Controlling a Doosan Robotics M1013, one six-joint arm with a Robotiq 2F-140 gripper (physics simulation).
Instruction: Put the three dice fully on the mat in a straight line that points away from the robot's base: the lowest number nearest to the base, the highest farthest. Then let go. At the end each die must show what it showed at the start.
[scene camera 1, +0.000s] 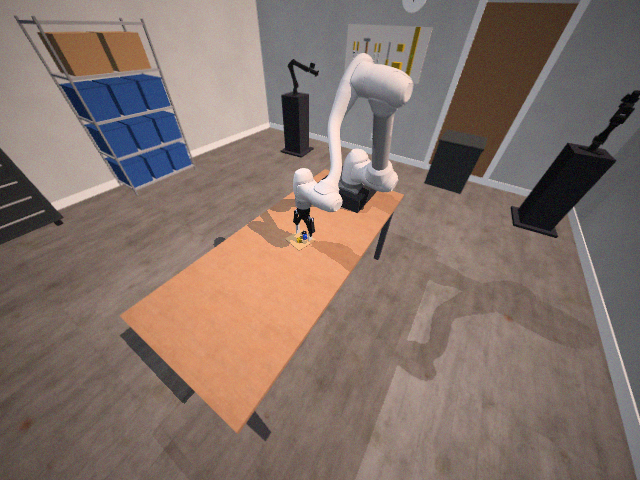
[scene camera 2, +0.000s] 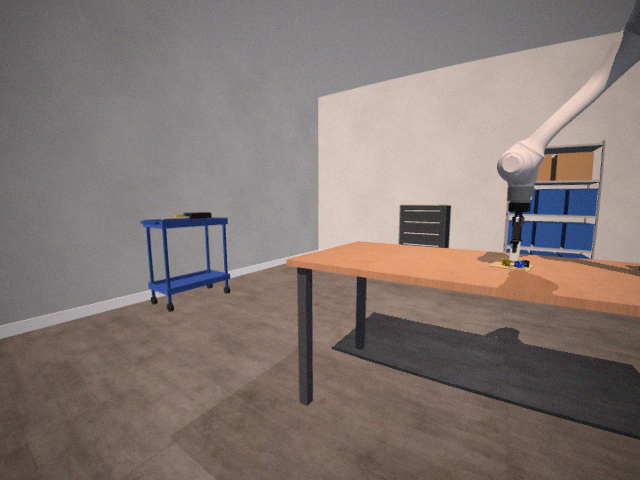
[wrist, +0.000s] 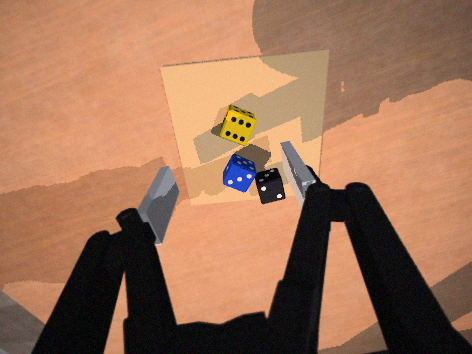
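Where they show: gripper, fingertip midpoint: (scene camera 1: 304, 236) (scene camera 2: 514, 258) (wrist: 227, 168); arm's base, origin of the base link: (scene camera 1: 350, 185).
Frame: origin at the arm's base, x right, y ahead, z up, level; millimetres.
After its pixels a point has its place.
The pale mat (scene camera 1: 299, 246) @[x 49, y 657, z -109 mm] (scene camera 2: 497, 266) @[x 28, y 656, z -109 mm] (wrist: 200, 85) @[x 58, y 662, z -109 mm] carries three dice. In the wrist view the yellow die (wrist: 238, 129) @[x 75, y 621, z -84 mm] (scene camera 1: 299, 239) @[x 68, y 625, z -85 mm] (scene camera 2: 505, 261) @[x 61, y 625, z -92 mm] shows six on top and lies farthest from the base. The blue die (wrist: 238, 178) @[x 57, y 578, z -84 mm] (scene camera 1: 304, 237) @[x 54, y 590, z -90 mm] (scene camera 2: 518, 264) @[x 43, y 581, z -96 mm] shows three and is turned askew. The black die (wrist: 270, 189) @[x 80, y 554, z -84 mm] (scene camera 2: 526, 262) @[x 67, y 549, z -90 mm] shows two, close beside the blue one at the mat's base-side edge, off to the right of the other two. My gripper (wrist: 227, 168) @[x 53, y 595, z -75 mm] (scene camera 1: 303, 235) @[x 53, y 595, z -75 mm] (scene camera 2: 514, 259) @[x 53, y 595, z -75 mm] is open and empty, fingertips low over the mat, either side of the blue and black dice.
The wooden table (scene camera 1: 232, 310) @[x 99, y 1178, z -113 mm] (scene camera 2: 413, 263) @[x -50, y 978, z -113 mm] bears the robot's base (scene camera 1: 355, 197) @[x -90, y 121, z -9 mm] at its far end. A shelf rack, black pedestals and a dark cabinet (scene camera 1: 454, 162) stand on the floor around it. A blue cart (scene camera 2: 188, 223) stands off the table's other end.
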